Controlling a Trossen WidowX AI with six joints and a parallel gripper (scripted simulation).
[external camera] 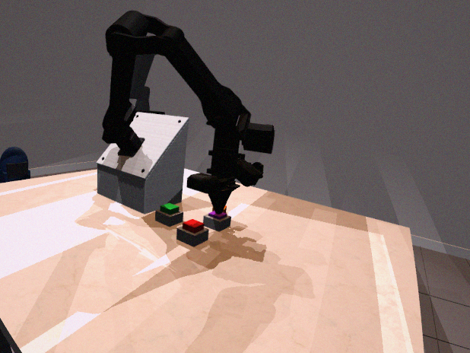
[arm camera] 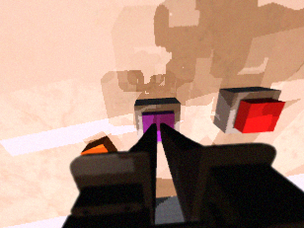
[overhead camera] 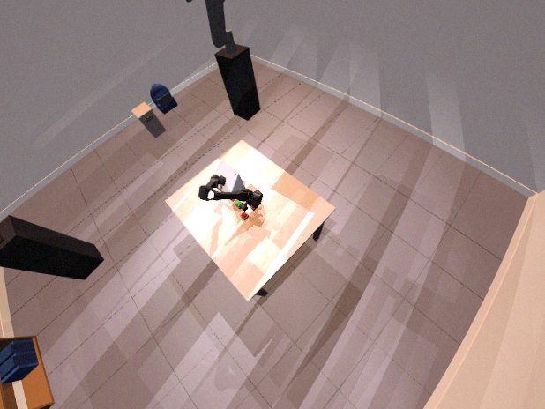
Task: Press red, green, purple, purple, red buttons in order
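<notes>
My gripper tip is 10 cm to the left of the red button and 1 cm past it. Also, from my gripper tip: small orange block (8 cm to the left, 4 cm behind, 2 cm below); purple button (1 cm below); green button (10 cm behind, 6 cm to the right).
</notes>
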